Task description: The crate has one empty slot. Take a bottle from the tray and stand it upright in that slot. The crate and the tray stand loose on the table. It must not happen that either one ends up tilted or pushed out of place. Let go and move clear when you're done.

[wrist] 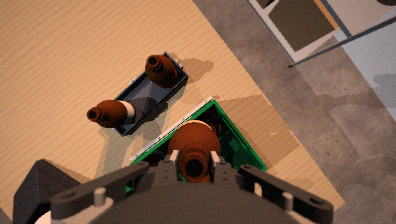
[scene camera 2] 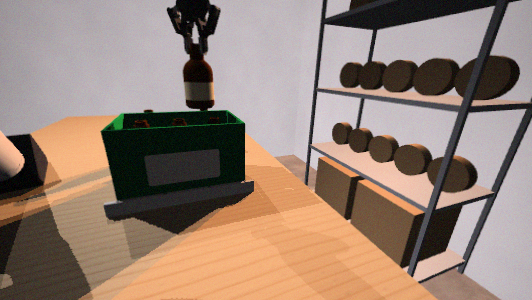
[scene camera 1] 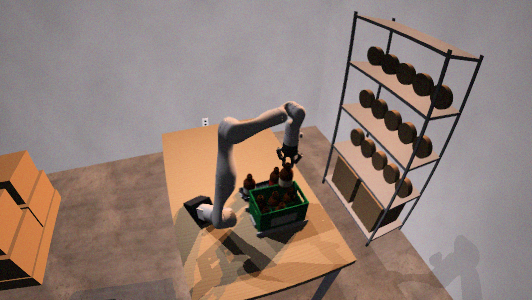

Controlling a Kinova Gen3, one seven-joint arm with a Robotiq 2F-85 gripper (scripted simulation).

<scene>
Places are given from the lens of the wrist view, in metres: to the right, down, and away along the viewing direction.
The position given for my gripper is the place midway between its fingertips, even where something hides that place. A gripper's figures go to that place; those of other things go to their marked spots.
my gripper [wrist: 194, 159]: 0.00, 0.05, 0.17
brown bottle [wrist: 194, 138]: 0.00, 0.03, 0.18
green crate [wrist: 235, 149]: 0.12, 0.12, 0.48
dark tray [wrist: 142, 93]: -0.17, -0.06, 0.48
The marked spots on the brown bottle and the green crate are 0.34 m apart.
</scene>
